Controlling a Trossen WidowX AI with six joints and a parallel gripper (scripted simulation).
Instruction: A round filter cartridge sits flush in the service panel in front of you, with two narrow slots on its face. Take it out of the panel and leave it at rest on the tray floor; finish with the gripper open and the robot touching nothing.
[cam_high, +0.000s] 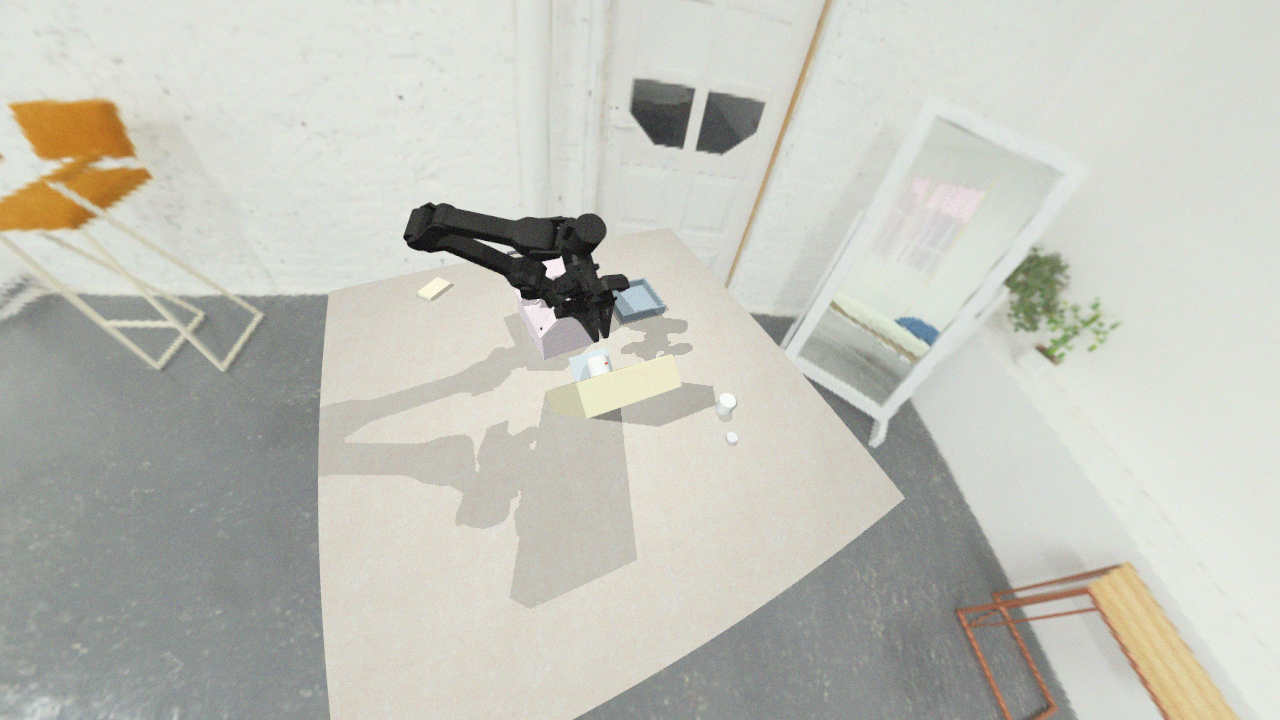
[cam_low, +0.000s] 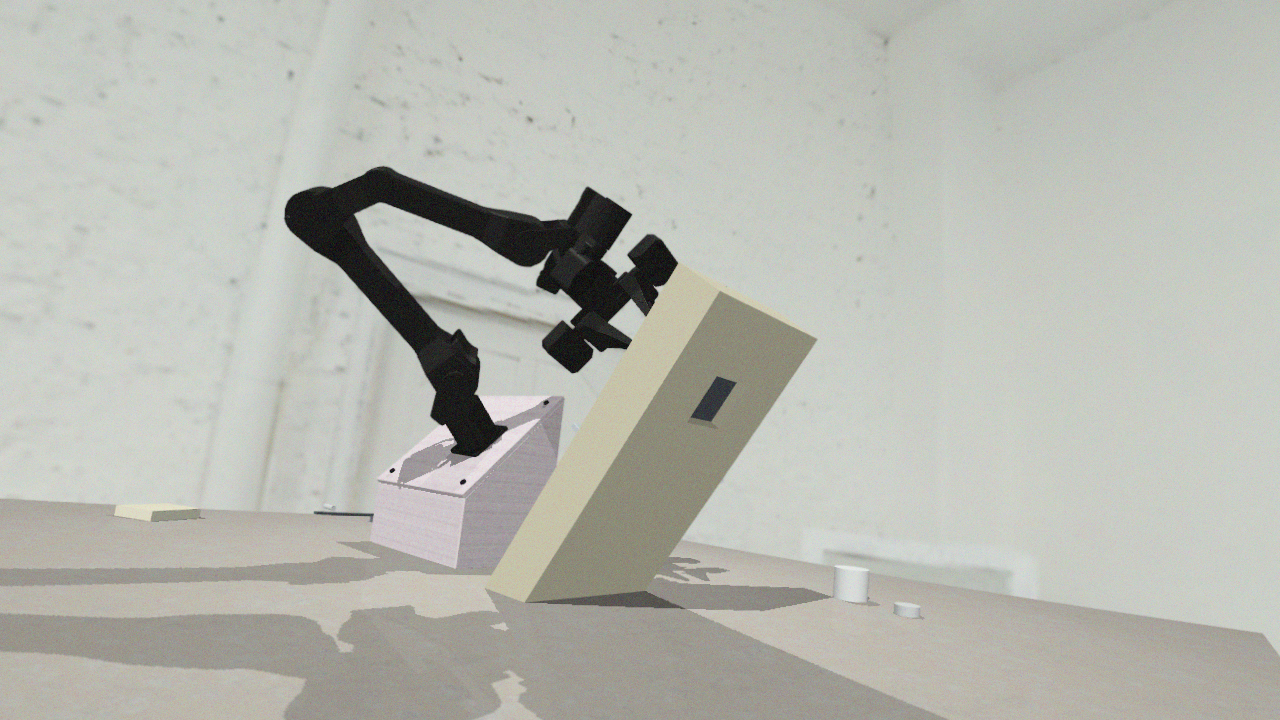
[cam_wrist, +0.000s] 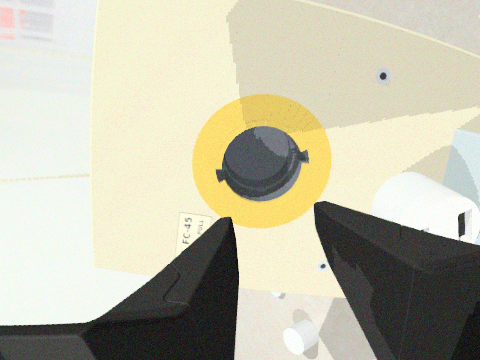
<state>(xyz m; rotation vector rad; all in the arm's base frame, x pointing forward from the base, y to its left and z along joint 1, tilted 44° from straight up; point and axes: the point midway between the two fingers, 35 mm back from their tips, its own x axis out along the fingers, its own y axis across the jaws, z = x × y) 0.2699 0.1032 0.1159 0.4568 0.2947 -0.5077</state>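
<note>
Now: gripper tip 100 mm above the white filter cartridge, 20 mm past it and 10 mm to the right of it. Also, from my gripper tip: cream pad (640 mm behind, 290 mm to the right, 280 mm below); then blue tray (350 mm behind, 290 mm to the left, 280 mm below); then cream service panel (120 mm below, 20 mm ahead).
</note>
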